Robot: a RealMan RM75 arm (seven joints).
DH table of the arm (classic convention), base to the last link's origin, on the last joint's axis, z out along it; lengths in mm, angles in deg. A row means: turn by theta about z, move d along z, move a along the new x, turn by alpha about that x. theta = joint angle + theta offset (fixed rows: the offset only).
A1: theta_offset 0; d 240.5; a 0; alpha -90
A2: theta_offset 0; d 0; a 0; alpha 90
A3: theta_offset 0; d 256; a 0; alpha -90
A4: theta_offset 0; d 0; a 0; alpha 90
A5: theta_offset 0; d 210; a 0; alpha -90
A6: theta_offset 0; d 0; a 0; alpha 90
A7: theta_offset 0; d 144; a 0; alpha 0
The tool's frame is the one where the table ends.
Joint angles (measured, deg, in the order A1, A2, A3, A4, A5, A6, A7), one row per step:
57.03 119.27 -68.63 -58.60 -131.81 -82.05 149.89
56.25 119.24 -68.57 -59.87 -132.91 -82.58 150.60
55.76 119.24 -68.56 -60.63 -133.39 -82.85 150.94
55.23 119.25 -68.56 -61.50 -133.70 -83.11 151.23
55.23 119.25 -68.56 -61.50 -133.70 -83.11 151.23
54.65 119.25 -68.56 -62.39 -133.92 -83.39 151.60
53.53 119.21 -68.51 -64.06 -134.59 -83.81 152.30
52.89 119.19 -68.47 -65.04 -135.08 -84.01 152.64
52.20 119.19 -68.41 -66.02 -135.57 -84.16 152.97
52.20 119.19 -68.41 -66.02 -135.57 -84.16 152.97
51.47 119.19 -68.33 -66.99 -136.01 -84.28 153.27
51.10 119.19 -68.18 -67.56 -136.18 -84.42 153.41
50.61 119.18 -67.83 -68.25 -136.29 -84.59 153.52
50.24 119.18 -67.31 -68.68 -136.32 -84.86 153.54
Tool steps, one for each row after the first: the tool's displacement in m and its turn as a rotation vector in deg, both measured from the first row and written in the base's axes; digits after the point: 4 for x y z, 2 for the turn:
0.0041 -0.0004 0.0035 0.67 -0.82 -0.56
0.0063 -0.0008 0.0054 1.04 -1.16 -0.82
0.0079 -0.0014 0.0074 1.40 -1.33 -0.98
0.0079 -0.0014 0.0074 1.40 -1.33 -0.98
0.0096 -0.0022 0.0095 1.74 -1.41 -1.25
0.0137 -0.0031 0.0139 2.63 -1.75 -1.84
0.0161 -0.0035 0.0167 3.24 -2.04 -2.10
0.0189 -0.0039 0.0193 3.89 -2.29 -2.42
0.0189 -0.0039 0.0193 3.89 -2.29 -2.42
0.0218 -0.0044 0.0221 4.56 -2.48 -2.76
0.0230 -0.0047 0.0239 4.91 -2.47 -2.93
0.0247 -0.0049 0.0267 5.39 -2.29 -3.20
0.0265 -0.0051 0.0291 5.68 -2.01 -3.57

